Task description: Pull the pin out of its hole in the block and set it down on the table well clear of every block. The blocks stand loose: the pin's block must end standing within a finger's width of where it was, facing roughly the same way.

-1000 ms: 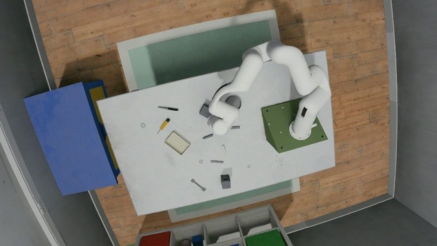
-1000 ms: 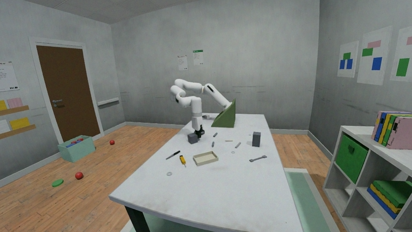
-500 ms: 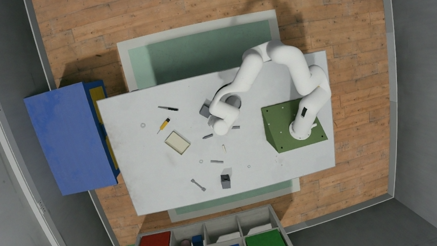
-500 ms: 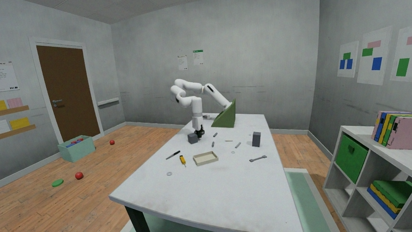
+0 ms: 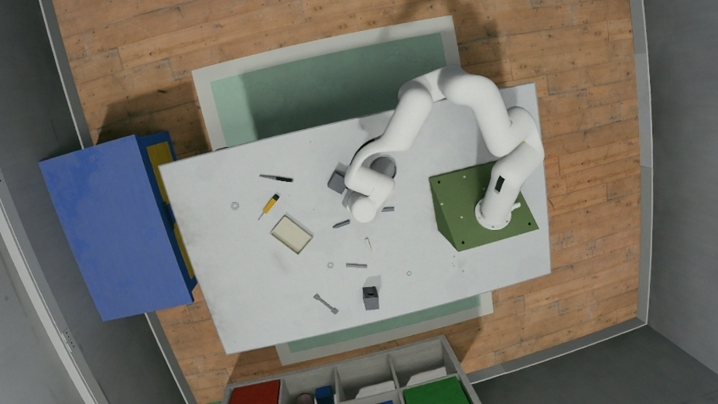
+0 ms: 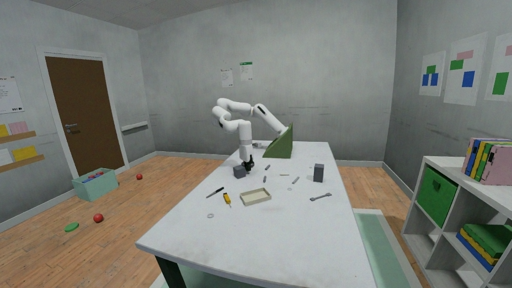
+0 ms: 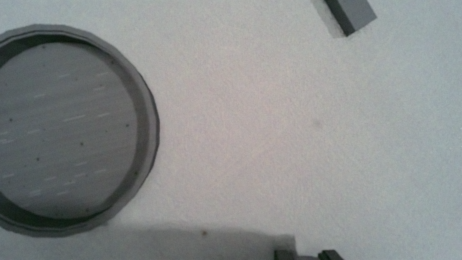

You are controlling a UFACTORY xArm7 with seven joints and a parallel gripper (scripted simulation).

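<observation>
Right now the grey bar is 9 cm behind my hand, 11 cm to the left of it and 4 cm below it. The rest, counted from my hand: cream peg: 1 cm ahead, 24 cm to the left, 4 cm below; then light grey pin: 1 cm ahead, 1 cm to the right, 1 cm below; then round dish: 12 cm behind, 3 cm to the right, 3 cm below.
</observation>
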